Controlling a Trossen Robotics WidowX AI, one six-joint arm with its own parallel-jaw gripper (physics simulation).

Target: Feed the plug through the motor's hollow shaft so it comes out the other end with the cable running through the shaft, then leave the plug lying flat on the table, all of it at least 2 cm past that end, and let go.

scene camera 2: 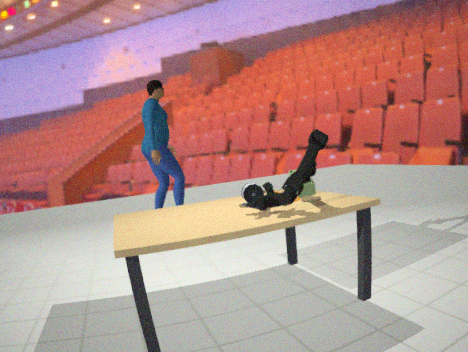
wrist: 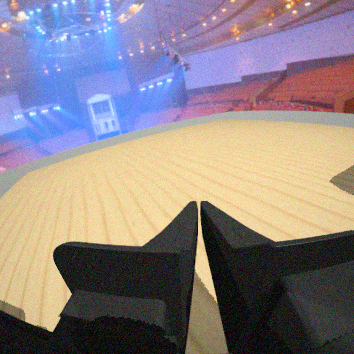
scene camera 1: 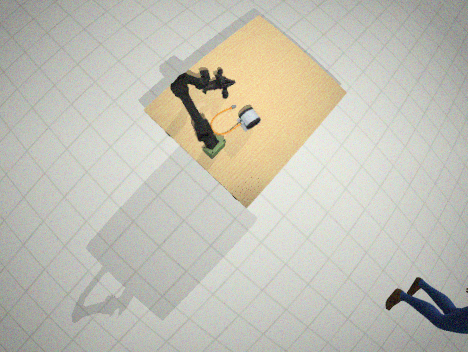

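Where they show: gripper, fingertip midpoint: (scene camera 2: 246, 205) (wrist: 197, 207) (scene camera 1: 235, 82); arm's base, link origin: (scene camera 1: 212, 144).
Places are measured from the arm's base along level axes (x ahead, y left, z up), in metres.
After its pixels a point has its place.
Observation:
The motor (scene camera 1: 250, 117) {x 0.267, y -0.076, z 0.008 m}, a silver cylinder with dark ends, lies on the table in the scene camera 1 view. An orange cable (scene camera 1: 212, 120) {x 0.141, y 0.108, z -0.087 m} curves in an open loop from the motor's lower left side. The small grey plug (scene camera 1: 233, 106) {x 0.297, y 0.060, z -0.079 m} at its end lies on the table, outside the motor and to its upper left. In the scene camera 2 view the motor is mostly hidden behind the arm. My gripper (scene camera 1: 233, 82) {x 0.435, y 0.149, z -0.058 m} (wrist: 197, 207) {x 0.435, y 0.149, z -0.058 m} is shut and empty, its fingertips meeting low over the table, above the plug in the scene camera 1 view and apart from it.
The wooden table (scene camera 1: 290, 65) {x 0.833, y -0.058, z -0.093 m} (scene camera 2: 175, 227) {x 0.771, y 0.157, z -0.093 m} (wrist: 150, 170) {x 0.615, y 0.095, z -0.093 m} carries the arm's green base (scene camera 1: 215, 147) {x -0.011, y -0.027, z 0.031 m} (scene camera 2: 308, 189) {x -0.003, y 0.033, z -0.061 m} near one edge. The black arm (scene camera 1: 192, 110) {x 0.049, y 0.173, z 0.146 m} (scene camera 2: 300, 175) {x 0.242, y 0.314, z 0.052 m} reaches out from it. A person in blue trousers (scene camera 1: 430, 307) (scene camera 2: 167, 167) stands on the floor away from the table.

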